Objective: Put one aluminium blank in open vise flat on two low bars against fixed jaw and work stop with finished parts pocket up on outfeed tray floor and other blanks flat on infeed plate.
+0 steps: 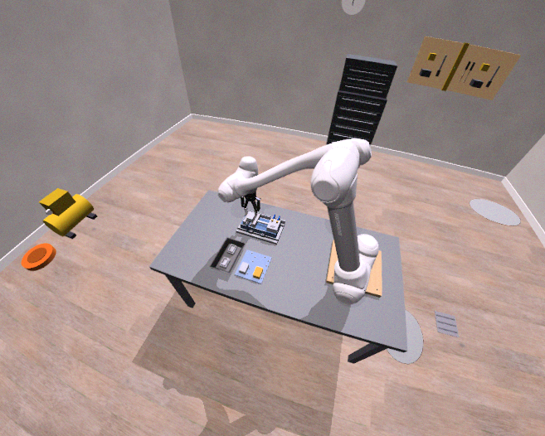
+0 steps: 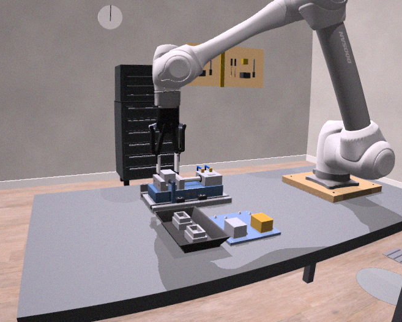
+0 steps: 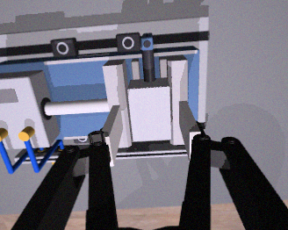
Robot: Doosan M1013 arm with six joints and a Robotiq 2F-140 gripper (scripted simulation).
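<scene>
My hand is 5 cm to the right of the dark work stop rod and 5 cm above it. Also, from my hand: piston rod (9 cm behind, 7 cm below, 1 cm to the right); then fixed jaw (7 cm below, 3 cm ahead); then moving jaw (7 cm below, 4 cm behind).
</scene>
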